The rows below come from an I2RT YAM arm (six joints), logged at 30 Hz.
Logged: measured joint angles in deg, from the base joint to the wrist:
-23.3 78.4 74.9 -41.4 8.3 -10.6
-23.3 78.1 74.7 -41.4 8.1 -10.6
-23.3 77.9 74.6 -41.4 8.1 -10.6
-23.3 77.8 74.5 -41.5 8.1 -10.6
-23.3 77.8 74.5 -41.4 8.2 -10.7
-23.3 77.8 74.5 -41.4 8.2 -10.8
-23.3 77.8 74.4 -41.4 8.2 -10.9
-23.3 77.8 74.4 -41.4 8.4 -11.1
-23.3 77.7 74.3 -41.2 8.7 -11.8
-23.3 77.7 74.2 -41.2 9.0 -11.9
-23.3 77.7 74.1 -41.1 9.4 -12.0
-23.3 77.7 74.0 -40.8 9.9 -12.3
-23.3 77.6 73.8 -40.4 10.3 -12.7
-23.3 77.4 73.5 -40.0 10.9 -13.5
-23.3 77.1 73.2 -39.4 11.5 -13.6
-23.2 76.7 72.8 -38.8 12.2 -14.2
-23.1 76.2 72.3 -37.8 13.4 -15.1
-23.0 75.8 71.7 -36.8 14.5 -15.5
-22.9 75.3 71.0 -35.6 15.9 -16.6
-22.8 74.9 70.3 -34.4 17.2 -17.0
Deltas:
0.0 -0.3 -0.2 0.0 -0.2 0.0
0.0 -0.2 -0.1 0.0 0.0 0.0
0.0 -0.1 -0.1 -0.1 0.0 0.0
0.0 0.0 0.0 0.1 0.1 -0.1
0.0 0.0 0.0 0.0 0.0 -0.1
0.0 0.0 -0.1 0.0 0.0 -0.1
0.0 0.0 0.0 0.0 0.2 -0.2
0.0 -0.1 -0.1 0.2 0.3 -0.7
0.0 0.0 -0.1 0.0 0.3 -0.1
0.0 0.0 -0.1 0.1 0.4 -0.1
0.0 0.0 -0.1 0.3 0.5 -0.3
0.0 -0.1 -0.2 0.4 0.4 -0.4
0.0 -0.2 -0.3 0.4 0.6 -0.8
0.0 -0.3 -0.3 0.6 0.6 -0.1
0.1 -0.4 -0.4 0.6 0.7 -0.6
0.1 -0.5 -0.5 1.0 1.2 -0.9
0.1 -0.4 -0.6 1.0 1.1 -0.4
0.1 -0.5 -0.7 1.2 1.4 -1.1
0.1 -0.4 -0.7 1.2 1.3 -0.4

